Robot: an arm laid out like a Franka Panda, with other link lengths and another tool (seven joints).
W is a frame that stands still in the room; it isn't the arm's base.
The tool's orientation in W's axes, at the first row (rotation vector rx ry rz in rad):
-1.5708, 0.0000, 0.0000
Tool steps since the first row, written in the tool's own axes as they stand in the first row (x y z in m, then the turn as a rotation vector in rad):
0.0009, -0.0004, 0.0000, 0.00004, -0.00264, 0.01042
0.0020, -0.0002, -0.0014, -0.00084, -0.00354, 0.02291
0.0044, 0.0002, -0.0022, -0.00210, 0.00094, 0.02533
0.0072, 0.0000, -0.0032, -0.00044, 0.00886, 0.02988
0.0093, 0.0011, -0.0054, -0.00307, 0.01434, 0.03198
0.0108, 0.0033, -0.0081, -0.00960, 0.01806, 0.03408
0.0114, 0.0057, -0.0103, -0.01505, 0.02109, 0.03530
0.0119, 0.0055, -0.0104, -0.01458, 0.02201, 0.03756
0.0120, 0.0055, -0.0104, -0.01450, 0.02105, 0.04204
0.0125, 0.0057, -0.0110, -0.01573, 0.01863, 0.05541
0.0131, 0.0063, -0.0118, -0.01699, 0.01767, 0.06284
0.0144, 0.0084, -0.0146, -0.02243, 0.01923, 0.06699
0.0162, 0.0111, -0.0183, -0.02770, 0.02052, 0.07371
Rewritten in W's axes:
0.0009, 0.0000, 0.0004, 0.00004, 0.01042, 0.00264
0.0020, -0.0014, 0.0002, -0.00084, 0.02291, 0.00354
0.0044, -0.0022, -0.0002, -0.00210, 0.02533, -0.00094
0.0072, -0.0032, 0.0000, -0.00044, 0.02988, -0.00886
0.0093, -0.0054, -0.0011, -0.00307, 0.03198, -0.01434
0.0108, -0.0081, -0.0033, -0.00960, 0.03408, -0.01806
0.0114, -0.0103, -0.0057, -0.01505, 0.03530, -0.02109
0.0119, -0.0104, -0.0055, -0.01458, 0.03756, -0.02201
0.0120, -0.0104, -0.0055, -0.01450, 0.04204, -0.02105
0.0125, -0.0110, -0.0057, -0.01573, 0.05541, -0.01863
0.0131, -0.0118, -0.0063, -0.01699, 0.06284, -0.01767
0.0144, -0.0146, -0.0084, -0.02243, 0.06699, -0.01923
0.0162, -0.0183, -0.0111, -0.02770, 0.07371, -0.02052

